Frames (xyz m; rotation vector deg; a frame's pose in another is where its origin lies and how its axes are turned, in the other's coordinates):
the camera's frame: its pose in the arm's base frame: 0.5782 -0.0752 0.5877 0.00 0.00 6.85
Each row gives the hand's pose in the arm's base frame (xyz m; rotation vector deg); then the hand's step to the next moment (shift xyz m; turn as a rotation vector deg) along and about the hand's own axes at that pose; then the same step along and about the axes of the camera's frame.
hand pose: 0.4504 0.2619 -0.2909 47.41 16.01 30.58
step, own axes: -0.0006 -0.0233 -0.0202 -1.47 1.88 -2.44
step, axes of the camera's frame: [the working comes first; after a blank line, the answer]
step, axes of the arm's base frame: -0.0014 -0.0007 -0.0308 -2.93 1.75 -0.12

-0.0015 -0.0006 -0.0308 -2.70 2.09 -0.12
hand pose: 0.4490 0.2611 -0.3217 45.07 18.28 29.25
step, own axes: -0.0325 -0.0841 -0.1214 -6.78 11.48 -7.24
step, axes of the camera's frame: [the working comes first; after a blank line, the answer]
step, axes of the arm's base frame: -0.0557 0.0037 -0.1405 -12.56 7.39 4.22

-0.0549 0.0103 -0.1405 -11.59 8.84 4.22
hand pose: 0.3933 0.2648 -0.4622 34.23 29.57 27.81
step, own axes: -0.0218 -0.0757 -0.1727 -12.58 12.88 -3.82
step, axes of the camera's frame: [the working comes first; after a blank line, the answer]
step, axes of the arm's base frame: -0.0961 0.0018 -0.1637 -15.41 3.78 9.33

-0.0952 0.0133 -0.1637 -14.84 5.59 9.33
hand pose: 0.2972 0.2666 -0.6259 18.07 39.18 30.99
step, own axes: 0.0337 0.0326 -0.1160 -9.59 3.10 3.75
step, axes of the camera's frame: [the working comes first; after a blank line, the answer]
step, axes of the arm's base frame: -0.0678 0.0574 -0.0881 -4.82 -3.28 9.03

-0.0605 0.0650 -0.0881 -5.18 -2.68 9.03
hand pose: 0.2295 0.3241 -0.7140 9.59 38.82 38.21
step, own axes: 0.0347 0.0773 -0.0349 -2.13 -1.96 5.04
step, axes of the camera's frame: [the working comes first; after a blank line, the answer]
step, axes of the arm's base frame: -0.0416 0.0796 -0.0181 2.94 -2.52 4.34

-0.0318 0.0840 -0.0181 2.62 -2.85 4.34
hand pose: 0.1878 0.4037 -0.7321 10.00 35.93 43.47
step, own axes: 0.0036 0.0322 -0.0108 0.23 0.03 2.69
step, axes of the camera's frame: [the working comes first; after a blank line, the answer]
step, axes of the arm's base frame: -0.0233 0.0249 0.0014 1.69 0.37 2.07

-0.0202 0.0275 0.0014 1.73 0.17 2.07
